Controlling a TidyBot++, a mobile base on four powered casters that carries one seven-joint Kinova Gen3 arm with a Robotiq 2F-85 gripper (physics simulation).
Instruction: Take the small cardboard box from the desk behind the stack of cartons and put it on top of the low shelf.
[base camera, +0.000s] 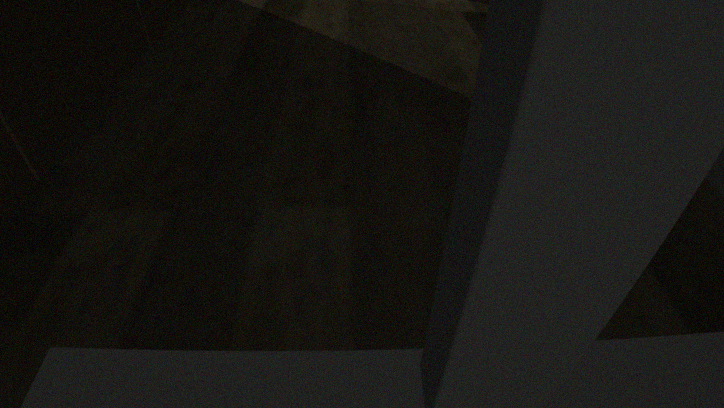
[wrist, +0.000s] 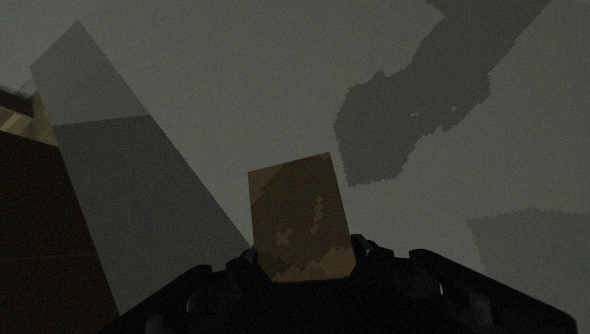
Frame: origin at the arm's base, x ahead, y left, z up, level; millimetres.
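Where they show: gripper, between the fingertips: (wrist: 308, 250).
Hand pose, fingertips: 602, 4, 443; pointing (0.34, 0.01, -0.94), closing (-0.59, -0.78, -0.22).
After its pixels a point has its place, as x, y, z.
The small cardboard box (wrist: 302, 215) @[616, -14, 478] is brown and sits between the two black fingers at the lower middle of the wrist view. My gripper (wrist: 308, 250) @[602, 4, 443] is shut on it, with a finger against each side. The box is held above the light grey desk top (wrist: 225, 100) @[908, -26, 323], and a dark, jagged-edged shadow lies on the desk apart from it. The gripper and the box do not show in the base view. The stack of cartons and the low shelf cannot be made out in either view.
A darker grey band (wrist: 120, 200) runs along the left in the wrist view. Beyond it is a dark brown surface (wrist: 45, 210) @[1095, 466, 283], too dark to identify. In the base view, a large grey slanted structure (base camera: 547, 202) @[215, -72, -155] stands at the right, over a very dark floor (base camera: 303, 177) @[526, 76, -396].
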